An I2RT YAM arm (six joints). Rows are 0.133 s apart.
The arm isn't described. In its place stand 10 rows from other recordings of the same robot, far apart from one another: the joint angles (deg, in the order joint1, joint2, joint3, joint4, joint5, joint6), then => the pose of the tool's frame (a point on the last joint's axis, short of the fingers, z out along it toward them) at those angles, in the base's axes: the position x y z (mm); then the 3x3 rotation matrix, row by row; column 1 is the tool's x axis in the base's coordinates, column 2 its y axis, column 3 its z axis.
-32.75 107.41 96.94 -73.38 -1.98 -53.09 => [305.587 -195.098 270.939], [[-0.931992 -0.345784 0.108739], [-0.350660 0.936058 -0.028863], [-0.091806 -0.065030 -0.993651]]
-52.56 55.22 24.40 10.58 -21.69 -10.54 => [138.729 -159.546 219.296], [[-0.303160 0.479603 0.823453], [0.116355 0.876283 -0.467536], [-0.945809 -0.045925 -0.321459]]
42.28 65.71 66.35 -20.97 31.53 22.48 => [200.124 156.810 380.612], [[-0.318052 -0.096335 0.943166], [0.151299 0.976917 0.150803], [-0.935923 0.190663 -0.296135]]
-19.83 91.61 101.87 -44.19 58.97 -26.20 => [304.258 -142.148 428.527], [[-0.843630 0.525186 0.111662], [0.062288 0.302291 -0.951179], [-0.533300 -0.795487 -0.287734]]
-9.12 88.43 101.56 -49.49 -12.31 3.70 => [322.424 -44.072 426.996], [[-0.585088 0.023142 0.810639], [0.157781 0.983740 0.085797], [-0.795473 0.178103 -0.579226]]
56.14 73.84 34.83 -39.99 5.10 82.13 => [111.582 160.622 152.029], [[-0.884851 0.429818 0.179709], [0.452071 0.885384 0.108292], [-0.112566 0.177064 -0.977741]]
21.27 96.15 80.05 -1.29 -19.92 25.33 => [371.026 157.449 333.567], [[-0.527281 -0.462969 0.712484], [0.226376 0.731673 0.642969], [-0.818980 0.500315 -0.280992]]
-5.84 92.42 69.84 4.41 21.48 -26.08 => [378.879 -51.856 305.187], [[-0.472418 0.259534 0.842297], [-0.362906 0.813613 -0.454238], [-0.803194 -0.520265 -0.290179]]
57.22 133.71 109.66 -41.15 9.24 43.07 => [273.557 414.246 160.206], [[-0.900832 -0.243951 0.359151], [-0.153947 0.952945 0.261146], [-0.405958 0.179958 -0.895999]]
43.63 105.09 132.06 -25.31 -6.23 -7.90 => [279.051 271.354 536.154], [[0.125837 -0.754302 0.644356], [-0.068811 0.641318 0.764184], [-0.989662 -0.140501 0.028797]]
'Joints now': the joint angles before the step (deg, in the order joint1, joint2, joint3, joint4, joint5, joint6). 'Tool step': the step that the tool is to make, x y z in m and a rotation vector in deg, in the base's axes. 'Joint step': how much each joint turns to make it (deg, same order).
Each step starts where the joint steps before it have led.
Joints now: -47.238, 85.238, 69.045, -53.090, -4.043, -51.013
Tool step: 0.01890, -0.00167, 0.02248, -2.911, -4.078, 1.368
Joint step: 2.355, 1.199, 5.351, 0.868, -0.453, 1.271
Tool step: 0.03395, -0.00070, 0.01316, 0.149, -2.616, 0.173
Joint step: 4.102, 4.878, 7.349, -0.313, 0.087, 4.370
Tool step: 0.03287, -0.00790, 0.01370, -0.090, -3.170, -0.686
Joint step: 2.454, 5.913, 8.906, -0.200, -0.164, 3.703
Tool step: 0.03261, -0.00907, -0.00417, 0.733, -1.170, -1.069
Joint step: 1.963, 6.719, 6.905, 0.548, 0.457, 3.274
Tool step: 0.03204, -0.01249, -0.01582, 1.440, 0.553, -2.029
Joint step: 1.289, 7.917, 7.111, -0.277, 0.977, 3.289
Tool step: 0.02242, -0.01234, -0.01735, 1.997, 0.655, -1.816
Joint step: 0.353, 6.650, 5.996, -0.888, -0.029, 2.513
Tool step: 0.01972, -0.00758, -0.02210, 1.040, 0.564, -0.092
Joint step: 0.598, 5.475, 3.625, 0.845, -0.147, 0.865
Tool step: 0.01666, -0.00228, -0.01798, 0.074, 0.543, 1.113
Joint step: 0.888, 4.208, 2.819, 0.879, 0.109, -0.310
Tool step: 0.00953, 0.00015, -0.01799, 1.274, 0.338, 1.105
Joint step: 0.546, 2.636, 0.488, 1.165, -1.042, -0.100
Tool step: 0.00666, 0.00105, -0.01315, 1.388, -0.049, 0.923
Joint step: 0.423, 1.844, 0.261, 0.886, -1.295, 0.074
